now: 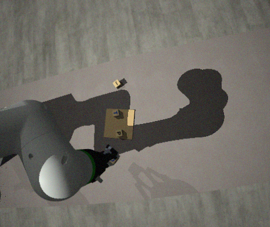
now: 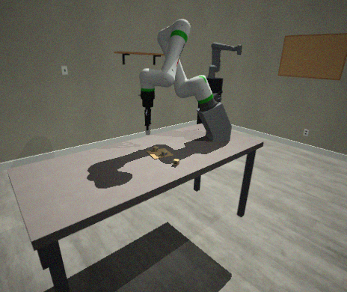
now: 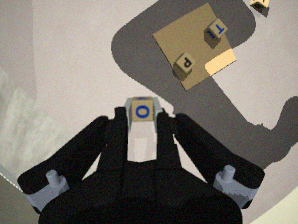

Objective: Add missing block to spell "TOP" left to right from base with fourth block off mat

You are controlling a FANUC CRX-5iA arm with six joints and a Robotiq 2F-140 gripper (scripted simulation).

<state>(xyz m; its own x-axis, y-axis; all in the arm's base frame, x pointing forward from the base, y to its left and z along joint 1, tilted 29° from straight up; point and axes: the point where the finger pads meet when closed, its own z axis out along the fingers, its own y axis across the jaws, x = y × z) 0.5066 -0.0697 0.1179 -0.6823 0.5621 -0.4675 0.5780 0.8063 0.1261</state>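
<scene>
My gripper is now 15 cm to the right of the mat and 13 cm above it. Round my hand: P block: 11 cm to the left, 11 cm below; O block: 2 cm below.
</scene>
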